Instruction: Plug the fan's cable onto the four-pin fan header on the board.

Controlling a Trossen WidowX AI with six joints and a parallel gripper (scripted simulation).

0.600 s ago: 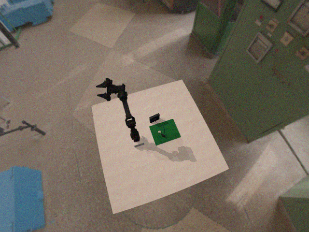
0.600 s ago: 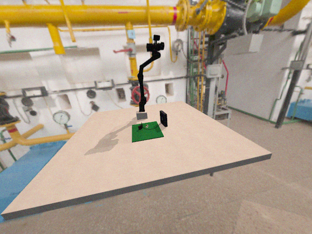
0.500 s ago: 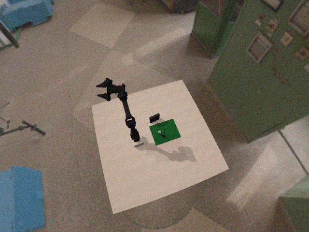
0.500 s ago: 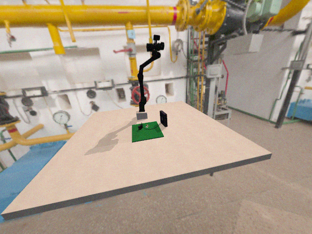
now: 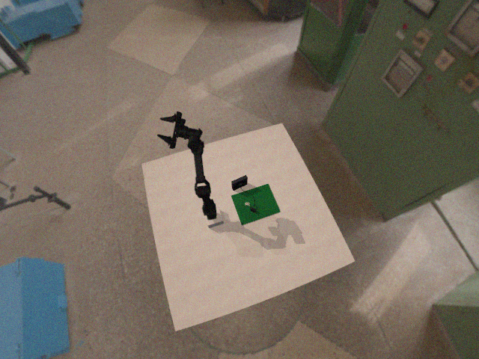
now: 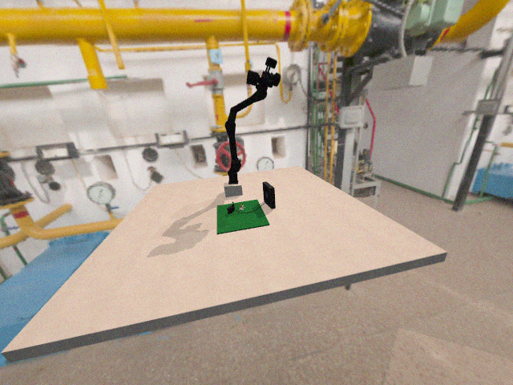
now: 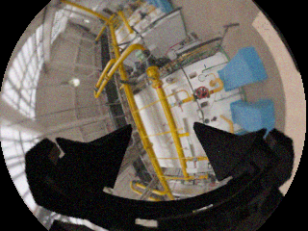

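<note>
Right now the dark plug is 450 mm ahead of my gripper tip, 300 mm to the right of it and 700 mm below it. Also, from my gripper tip: green board (480 mm ahead, 250 mm to the right, 730 mm below); black fan (400 mm ahead, 90 mm to the right, 660 mm below).
</note>
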